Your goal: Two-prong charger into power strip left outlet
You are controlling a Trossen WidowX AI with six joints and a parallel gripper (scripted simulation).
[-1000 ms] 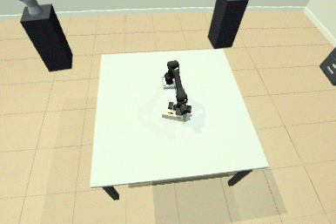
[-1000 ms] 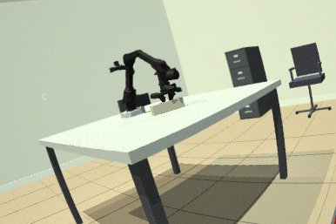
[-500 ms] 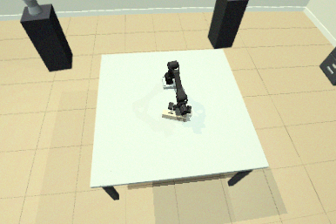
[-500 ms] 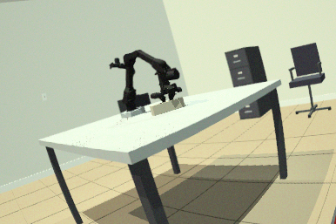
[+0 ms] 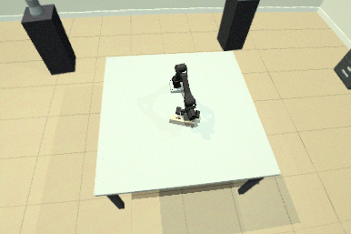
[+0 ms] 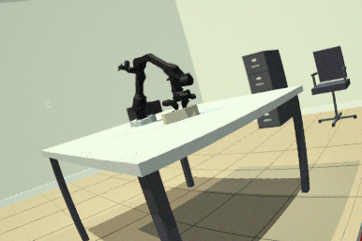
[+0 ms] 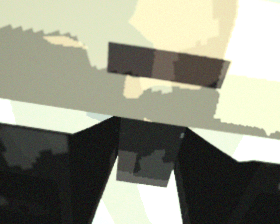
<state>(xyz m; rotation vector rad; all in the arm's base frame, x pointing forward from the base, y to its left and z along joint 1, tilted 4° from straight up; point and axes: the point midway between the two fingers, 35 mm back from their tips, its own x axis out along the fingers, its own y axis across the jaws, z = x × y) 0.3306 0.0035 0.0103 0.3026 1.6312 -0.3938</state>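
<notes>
My gripper tip is 20 mm short of the black two-prong charger, 10 mm to the left of it and 10 mm below it.
</notes>
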